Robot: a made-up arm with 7 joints.
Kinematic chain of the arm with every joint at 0, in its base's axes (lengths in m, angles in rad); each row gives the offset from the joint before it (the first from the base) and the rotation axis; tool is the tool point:
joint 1: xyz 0 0 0.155 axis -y
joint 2: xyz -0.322 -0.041 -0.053 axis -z
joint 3: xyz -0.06 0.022 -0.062 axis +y
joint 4: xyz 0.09 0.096 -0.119 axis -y
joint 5: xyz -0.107 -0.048 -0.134 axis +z
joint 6: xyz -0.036 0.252 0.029 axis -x
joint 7: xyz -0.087 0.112 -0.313 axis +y
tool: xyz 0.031 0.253 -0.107
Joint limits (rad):
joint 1: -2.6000..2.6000
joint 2: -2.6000..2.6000
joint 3: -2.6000..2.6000
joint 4: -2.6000..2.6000
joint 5: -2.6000..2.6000
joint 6: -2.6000..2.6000
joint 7: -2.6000..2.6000
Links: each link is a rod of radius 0.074 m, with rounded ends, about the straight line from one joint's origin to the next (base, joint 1, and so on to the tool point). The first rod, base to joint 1, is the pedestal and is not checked.
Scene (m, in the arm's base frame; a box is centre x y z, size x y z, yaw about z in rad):
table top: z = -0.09
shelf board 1: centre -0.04 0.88 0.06 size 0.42 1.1 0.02 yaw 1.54
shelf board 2: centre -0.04 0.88 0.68 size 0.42 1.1 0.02 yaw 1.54
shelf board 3: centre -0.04 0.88 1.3 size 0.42 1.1 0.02 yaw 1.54
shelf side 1: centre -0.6 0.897 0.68 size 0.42 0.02 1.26 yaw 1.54
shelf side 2: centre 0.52 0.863 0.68 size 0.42 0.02 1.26 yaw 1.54
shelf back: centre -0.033 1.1 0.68 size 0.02 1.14 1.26 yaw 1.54
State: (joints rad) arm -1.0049 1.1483 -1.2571 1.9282 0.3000 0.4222 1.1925
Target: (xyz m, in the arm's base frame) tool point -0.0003 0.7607 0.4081
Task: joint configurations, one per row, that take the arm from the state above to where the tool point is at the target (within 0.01 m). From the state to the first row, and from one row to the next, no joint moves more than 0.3 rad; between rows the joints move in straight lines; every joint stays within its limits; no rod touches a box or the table.
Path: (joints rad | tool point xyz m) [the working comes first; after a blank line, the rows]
Joints at the target: -0.7305 0.8997 -1.9449 2.6000 -0.4275 0.2500 1.1010
Straight joint move there: clear.

1: -0.9134 1.0654 -1.4864 2.1521 0.0575 0.3648 1.1620 | 0.6166 0.1345 0.4194
2: -0.8219 0.9826 -1.7156 2.3761 -0.1850 0.3074 1.1315 | 0.3711 0.5331 0.5061
3: -0.7305 0.8997 -1.9449 2.6000 -0.4275 0.2500 1.1010 | -0.0003 0.7607 0.4081

